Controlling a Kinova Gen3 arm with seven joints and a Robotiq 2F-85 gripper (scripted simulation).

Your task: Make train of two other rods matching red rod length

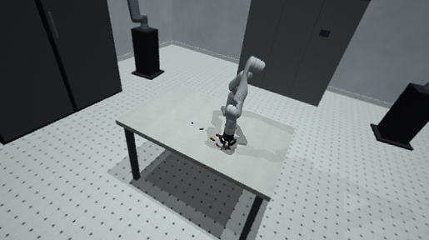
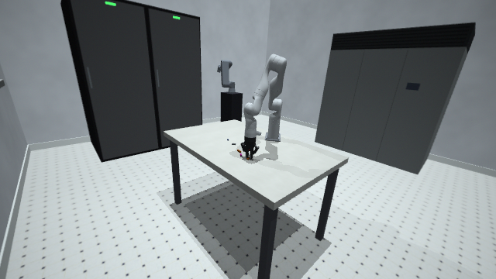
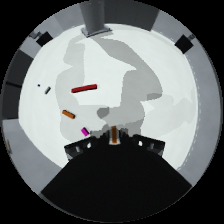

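Right now my hand is 110 mm past the grey rod, 250 mm to the left of it and 10 mm above it. The rest, counted from my hand: magenta rod (70 mm to the right, 10 mm below); then red rod (110 mm behind, 80 mm to the right, 10 mm below); then tiny blue rod (150 mm behind, 350 mm to the right, 10 mm below).
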